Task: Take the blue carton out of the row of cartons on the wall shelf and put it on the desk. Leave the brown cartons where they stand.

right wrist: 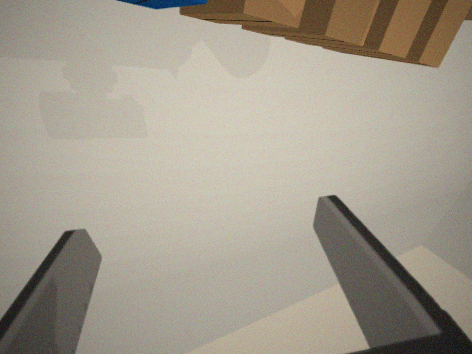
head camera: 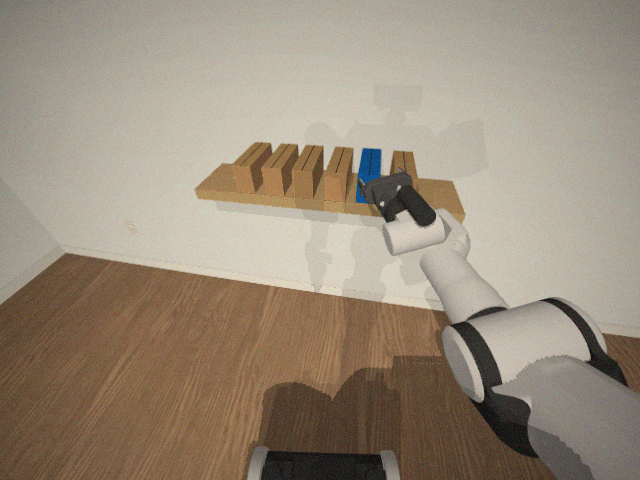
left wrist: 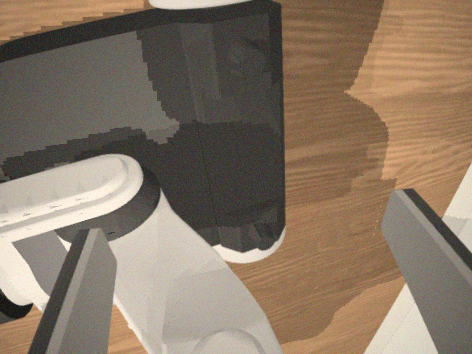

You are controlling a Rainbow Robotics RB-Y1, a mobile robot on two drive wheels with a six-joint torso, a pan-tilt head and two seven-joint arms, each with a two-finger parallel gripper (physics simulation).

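Frame: origin at the robot's base, x ahead, y left, z up, level; centimetres.
Where they show: left gripper, fingertip midpoint: [left wrist: 250, 227]; right gripper, fingertip midpoint: [right wrist: 209, 226] [head camera: 378, 176].
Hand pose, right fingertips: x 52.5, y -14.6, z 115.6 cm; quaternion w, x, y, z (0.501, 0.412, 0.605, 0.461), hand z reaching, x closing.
After its pixels a point has its place.
The blue carton [head camera: 370, 161] {z 105.3, x 84.5, y -17.4 cm} [right wrist: 167, 2] {z 105.3, x 81.0, y -14.9 cm} stands upright in the row on the wall shelf [head camera: 440, 195] {z 93.3, x 79.3, y -46.4 cm}; several brown cartons stand left of it and one right of it in the head view. Its lower front is partly hidden by my right gripper [head camera: 381, 176] {z 115.6, x 52.5, y -14.5 cm} [right wrist: 201, 214] {z 115.6, x 52.5, y -14.5 cm}, which is open and empty in front of the blue carton and the rightmost brown carton [head camera: 403, 159] {z 105.3, x 86.4, y -30.6 cm}. In the right wrist view the blue carton shows at the top edge, beyond the fingers. My left gripper [left wrist: 250, 227] {z 56.9, x -12.1, y 24.4 cm} is open and empty above the floor and robot base. The desk does not show in the head view.
A nearby brown carton [head camera: 338, 175] {z 104.5, x 74.3, y -4.6 cm} stands just left of the blue one, with a narrow gap. The wall [head camera: 155, 103] {z 120.9, x 113.9, y 78.4 cm} rises behind the shelf. The robot's base [head camera: 323, 465] {z 19.1, x 3.4, y 0.0 cm} [left wrist: 240, 165] {z 19.1, x -1.6, y -2.0 cm} is over the wooden floor [head camera: 155, 335] {z 0.2, x 64.9, y 107.1 cm}. A pale surface [right wrist: 300, 325] {z 243.9, x 99.6, y 65.4 cm} shows low in the right wrist view.
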